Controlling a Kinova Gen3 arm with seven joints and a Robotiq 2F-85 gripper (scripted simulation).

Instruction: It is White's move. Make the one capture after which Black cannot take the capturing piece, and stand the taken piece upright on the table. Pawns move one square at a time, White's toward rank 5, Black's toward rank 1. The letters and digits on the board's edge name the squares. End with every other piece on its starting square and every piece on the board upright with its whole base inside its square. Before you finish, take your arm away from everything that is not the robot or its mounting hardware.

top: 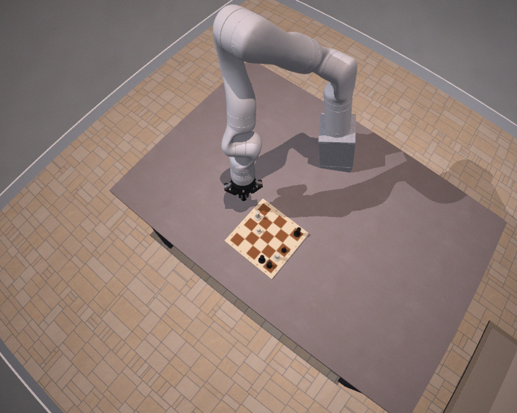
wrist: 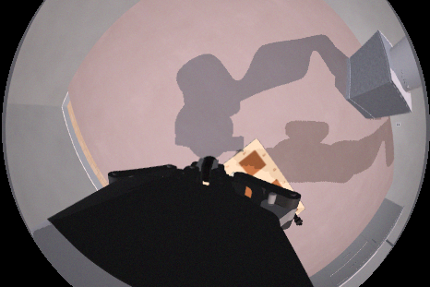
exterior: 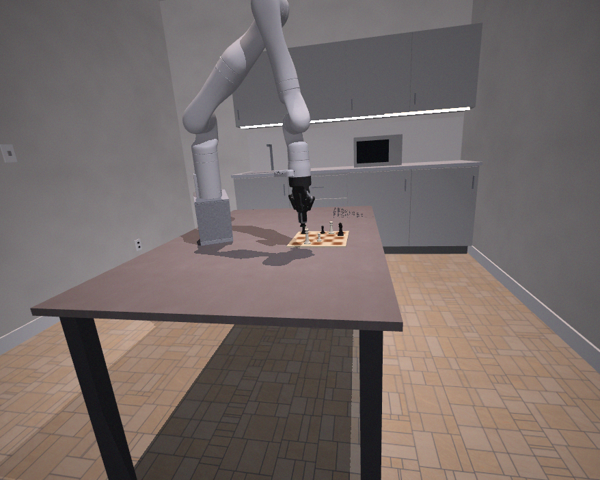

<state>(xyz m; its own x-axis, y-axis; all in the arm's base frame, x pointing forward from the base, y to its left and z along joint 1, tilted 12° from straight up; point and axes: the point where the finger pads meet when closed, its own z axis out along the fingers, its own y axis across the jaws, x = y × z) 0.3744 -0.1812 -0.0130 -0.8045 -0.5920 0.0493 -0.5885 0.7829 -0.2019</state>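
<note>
Now: the chessboard 60 mm ahead of my hand, 130 mm to the left of it and 120 mm below it. The rest, counted from my hand: black pawn (80 mm ahead, 210 mm to the left, 100 mm below).
</note>
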